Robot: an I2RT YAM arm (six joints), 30 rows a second.
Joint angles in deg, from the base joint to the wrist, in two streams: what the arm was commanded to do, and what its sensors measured. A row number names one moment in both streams.
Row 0, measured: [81.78 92.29 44.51 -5.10 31.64 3.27]
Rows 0 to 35, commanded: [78.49 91.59 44.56 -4.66 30.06 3.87]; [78.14 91.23 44.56 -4.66 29.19 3.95]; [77.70 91.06 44.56 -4.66 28.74 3.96]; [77.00 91.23 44.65 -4.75 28.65 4.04]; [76.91 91.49 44.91 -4.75 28.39 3.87]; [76.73 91.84 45.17 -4.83 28.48 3.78]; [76.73 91.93 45.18 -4.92 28.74 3.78]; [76.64 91.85 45.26 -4.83 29.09 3.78]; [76.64 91.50 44.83 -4.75 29.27 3.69]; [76.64 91.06 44.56 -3.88 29.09 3.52]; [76.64 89.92 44.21 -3.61 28.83 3.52]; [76.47 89.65 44.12 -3.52 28.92 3.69]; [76.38 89.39 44.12 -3.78 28.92 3.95]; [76.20 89.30 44.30 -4.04 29.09 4.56]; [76.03 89.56 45.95 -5.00 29.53 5.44]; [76.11 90.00 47.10 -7.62 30.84 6.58]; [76.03 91.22 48.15 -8.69 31.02 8.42]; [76.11 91.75 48.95 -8.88 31.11 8.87]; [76.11 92.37 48.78 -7.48 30.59 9.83]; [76.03 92.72 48.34 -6.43 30.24 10.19]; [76.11 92.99 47.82 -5.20 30.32 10.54]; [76.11 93.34 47.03 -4.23 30.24 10.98]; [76.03 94.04 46.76 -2.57 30.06 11.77]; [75.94 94.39 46.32 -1.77 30.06 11.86]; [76.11 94.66 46.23 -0.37 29.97 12.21]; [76.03 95.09 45.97 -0.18 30.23 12.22]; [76.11 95.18 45.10 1.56 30.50 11.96]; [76.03 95.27 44.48 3.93 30.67 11.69]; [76.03 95.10 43.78 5.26 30.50 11.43]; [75.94 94.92 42.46 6.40 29.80 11.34]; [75.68 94.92 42.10 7.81 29.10 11.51]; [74.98 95.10 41.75 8.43 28.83 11.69]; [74.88 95.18 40.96 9.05 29.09 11.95]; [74.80 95.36 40.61 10.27 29.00 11.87]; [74.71 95.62 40.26 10.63 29.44 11.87]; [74.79 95.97 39.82 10.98 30.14 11.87]
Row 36, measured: [77.03 94.26 41.89 7.84 25.87 9.45]
